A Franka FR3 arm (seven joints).
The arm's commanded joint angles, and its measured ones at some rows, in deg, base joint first. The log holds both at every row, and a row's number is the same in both.
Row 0, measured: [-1.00, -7.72, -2.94, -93.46, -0.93, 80.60, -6.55]
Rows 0 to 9, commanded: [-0.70, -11.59, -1.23, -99.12, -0.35, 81.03, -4.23]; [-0.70, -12.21, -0.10, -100.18, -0.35, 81.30, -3.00]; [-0.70, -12.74, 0.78, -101.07, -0.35, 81.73, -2.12]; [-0.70, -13.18, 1.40, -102.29, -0.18, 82.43, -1.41]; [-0.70, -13.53, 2.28, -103.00, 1.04, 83.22, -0.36]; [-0.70, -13.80, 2.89, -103.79, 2.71, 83.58, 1.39]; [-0.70, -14.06, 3.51, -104.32, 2.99, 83.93, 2.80]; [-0.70, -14.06, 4.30, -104.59, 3.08, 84.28, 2.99]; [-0.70, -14.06, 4.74, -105.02, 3.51, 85.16, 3.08]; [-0.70, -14.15, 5.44, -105.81, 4.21, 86.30, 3.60]
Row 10, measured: [-0.66, -11.99, 4.09, -101.84, 2.13, 82.63, 1.74]
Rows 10 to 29, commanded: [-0.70, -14.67, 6.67, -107.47, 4.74, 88.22, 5.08]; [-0.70, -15.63, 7.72, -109.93, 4.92, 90.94, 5.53]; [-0.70, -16.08, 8.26, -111.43, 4.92, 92.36, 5.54]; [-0.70, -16.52, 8.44, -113.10, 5.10, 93.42, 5.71]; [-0.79, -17.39, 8.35, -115.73, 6.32, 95.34, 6.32]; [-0.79, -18.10, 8.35, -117.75, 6.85, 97.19, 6.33]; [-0.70, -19.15, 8.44, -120.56, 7.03, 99.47, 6.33]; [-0.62, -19.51, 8.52, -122.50, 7.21, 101.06, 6.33]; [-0.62, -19.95, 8.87, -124.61, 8.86, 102.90, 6.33]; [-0.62, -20.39, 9.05, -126.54, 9.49, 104.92, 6.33]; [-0.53, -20.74, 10.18, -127.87, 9.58, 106.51, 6.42]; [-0.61, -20.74, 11.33, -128.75, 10.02, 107.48, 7.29]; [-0.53, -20.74, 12.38, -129.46, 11.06, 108.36, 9.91]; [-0.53, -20.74, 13.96, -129.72, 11.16, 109.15, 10.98]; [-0.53, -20.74, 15.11, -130.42, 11.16, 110.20, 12.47]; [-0.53, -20.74, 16.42, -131.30, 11.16, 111.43, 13.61]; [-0.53, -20.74, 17.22, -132.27, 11.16, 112.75, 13.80]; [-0.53, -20.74, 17.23, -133.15, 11.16, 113.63, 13.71]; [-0.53, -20.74, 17.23, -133.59, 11.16, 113.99, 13.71]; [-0.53, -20.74, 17.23, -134.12, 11.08, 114.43, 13.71]
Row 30, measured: [-0.40, -18.89, 17.08, -131.13, 10.04, 112.01, 13.32]
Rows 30 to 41, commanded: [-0.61, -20.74, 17.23, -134.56, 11.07, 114.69, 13.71]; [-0.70, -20.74, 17.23, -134.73, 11.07, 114.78, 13.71]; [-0.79, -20.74, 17.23, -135.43, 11.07, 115.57, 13.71]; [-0.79, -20.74, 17.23, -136.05, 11.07, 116.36, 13.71]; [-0.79, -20.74, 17.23, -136.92, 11.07, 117.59, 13.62]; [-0.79, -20.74, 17.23, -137.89, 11.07, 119.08, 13.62]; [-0.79, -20.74, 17.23, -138.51, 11.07, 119.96, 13.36]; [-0.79, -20.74, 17.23, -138.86, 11.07, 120.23, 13.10]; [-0.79, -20.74, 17.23, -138.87, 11.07, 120.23, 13.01]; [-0.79, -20.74, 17.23, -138.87, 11.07, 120.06, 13.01]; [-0.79, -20.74, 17.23, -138.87, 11.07, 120.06, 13.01]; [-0.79, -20.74, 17.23, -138.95, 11.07, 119.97, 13.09]
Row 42, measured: [-0.45, -18.94, 16.97, -137.06, 10.04, 118.68, 13.35]
